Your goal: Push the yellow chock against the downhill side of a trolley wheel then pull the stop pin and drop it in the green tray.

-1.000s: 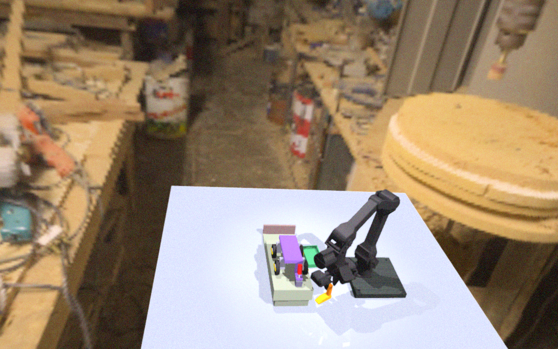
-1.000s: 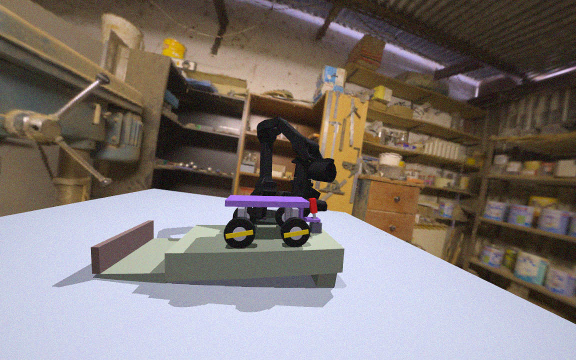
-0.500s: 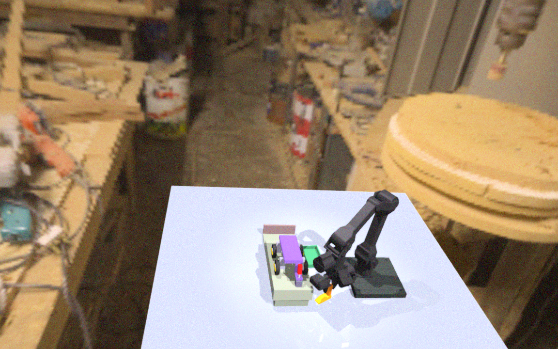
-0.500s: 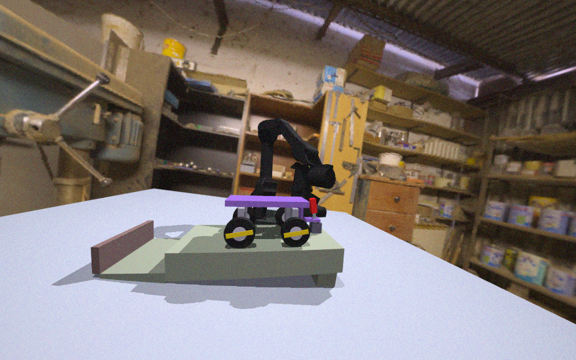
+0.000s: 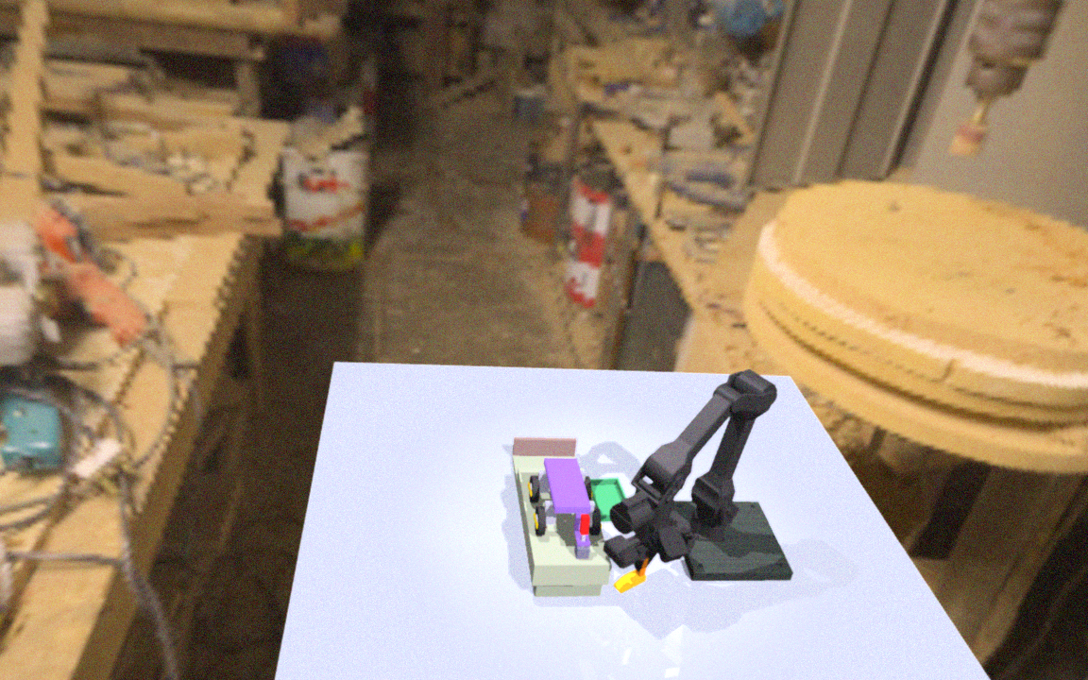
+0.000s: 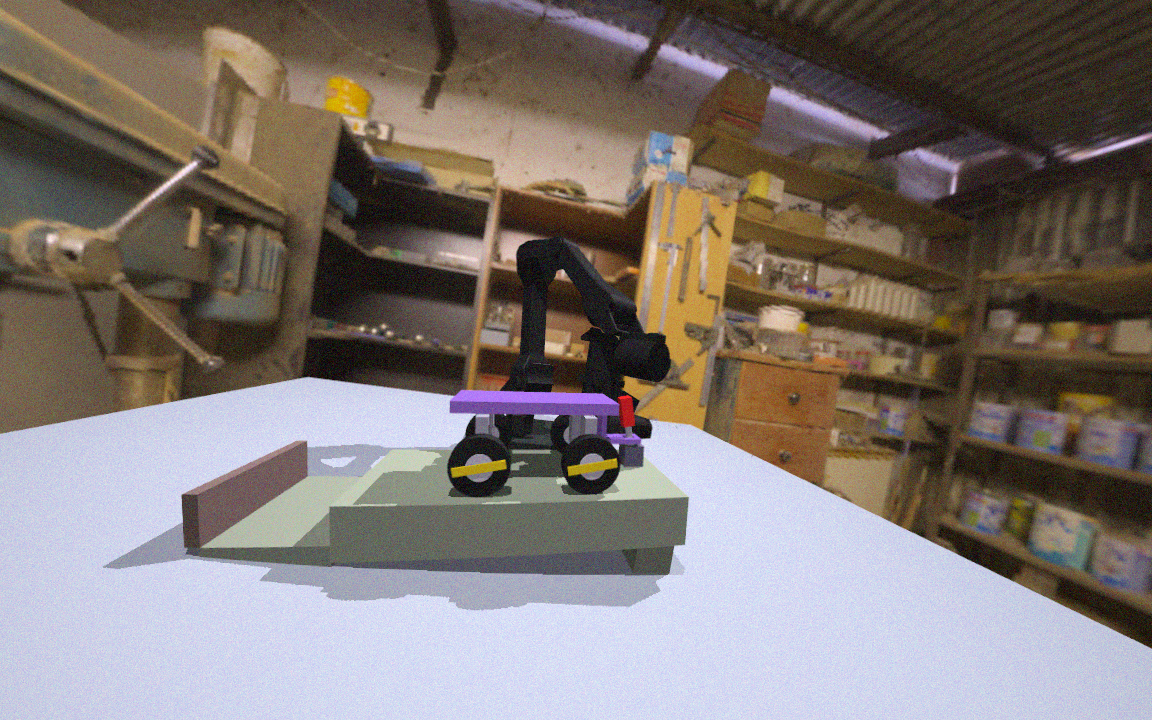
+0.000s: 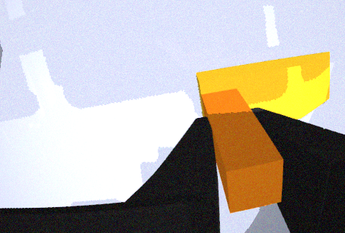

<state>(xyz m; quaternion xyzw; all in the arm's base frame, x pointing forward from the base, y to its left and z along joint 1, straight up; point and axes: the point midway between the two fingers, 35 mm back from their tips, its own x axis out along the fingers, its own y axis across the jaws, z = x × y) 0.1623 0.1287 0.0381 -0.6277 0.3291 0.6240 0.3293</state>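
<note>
Now: gripper tip 130 mm short of the red-headed stop pin, 100 mm below it and 20 mm to the right of it. The rest, counted from my gripper tip: yellow chock (20 mm ahead, 10 mm to the left, 10 mm below); then purple trolley (160 mm ahead, 90 mm to the right, 80 mm above); then grey-green ramp (160 mm ahead, 100 mm to the right, 20 mm above).
</note>
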